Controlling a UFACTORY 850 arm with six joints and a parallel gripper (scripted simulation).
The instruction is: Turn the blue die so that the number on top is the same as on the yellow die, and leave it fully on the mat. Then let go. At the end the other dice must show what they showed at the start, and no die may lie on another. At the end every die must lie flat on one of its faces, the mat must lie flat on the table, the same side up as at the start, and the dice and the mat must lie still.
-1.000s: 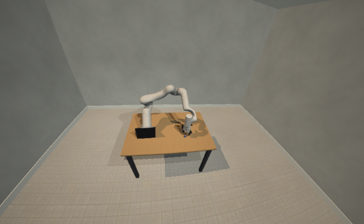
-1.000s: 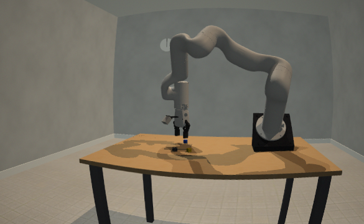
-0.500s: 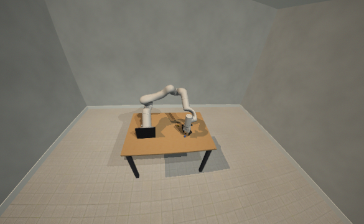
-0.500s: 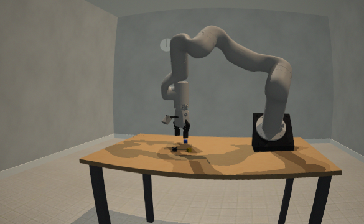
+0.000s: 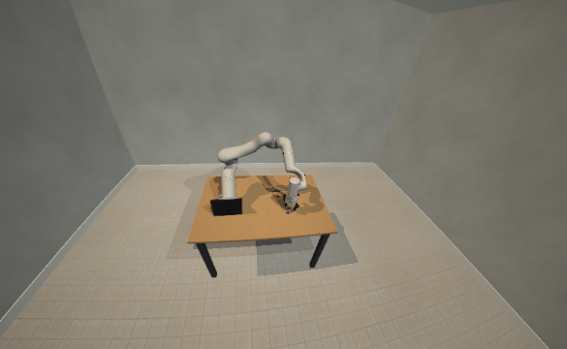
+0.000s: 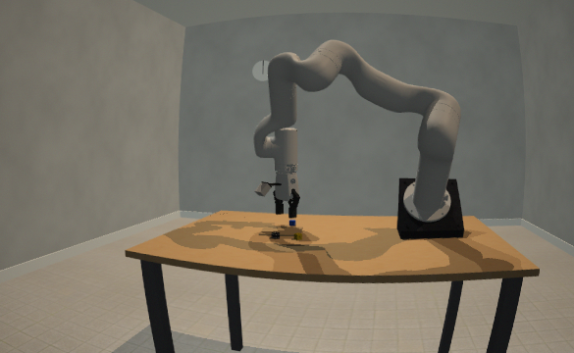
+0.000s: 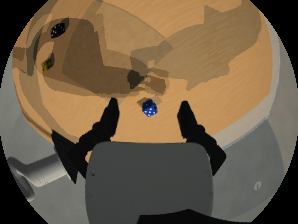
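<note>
Right now my hand is 4 cm above the blue die, 2 cm to the left of it and 2 cm past it. Round my hand: yellow die (20 cm to the left, 10 cm behind, 4 cm below); then black die (20 cm to the left, 4 cm below, 2 cm behind); then tan mat (9 cm to the left, 5 cm below, 1 cm behind).
</note>
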